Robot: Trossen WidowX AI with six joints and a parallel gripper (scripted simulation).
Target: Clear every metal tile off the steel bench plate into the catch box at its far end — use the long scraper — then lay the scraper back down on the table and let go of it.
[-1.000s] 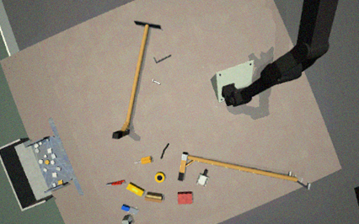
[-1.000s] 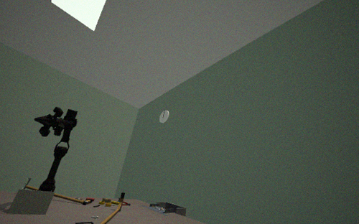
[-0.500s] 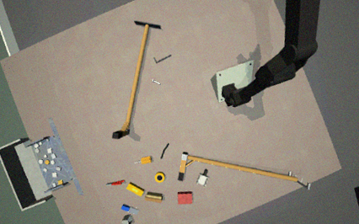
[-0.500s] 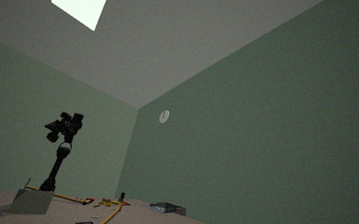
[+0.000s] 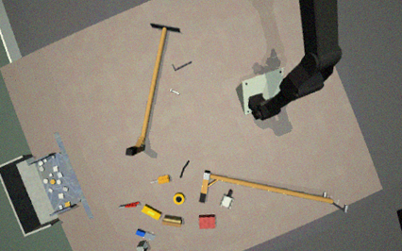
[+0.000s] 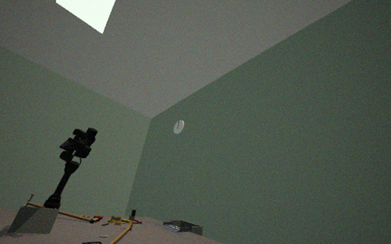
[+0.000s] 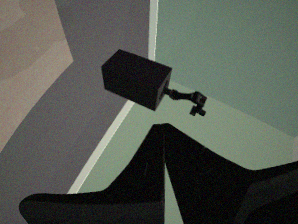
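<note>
The hex key lies 44 cm below my gripper tip, 34 cm ahead of it and 11 cm to the left of it. From my gripper tip the other things lie so: long orange-handled tool 82 cm to the left, 40 cm below, 14 cm ahead; red block 86 cm to the left, 43 cm below, 43 cm ahead; yellow ring 71 cm to the left, 52 cm ahead, 43 cm below.
</note>
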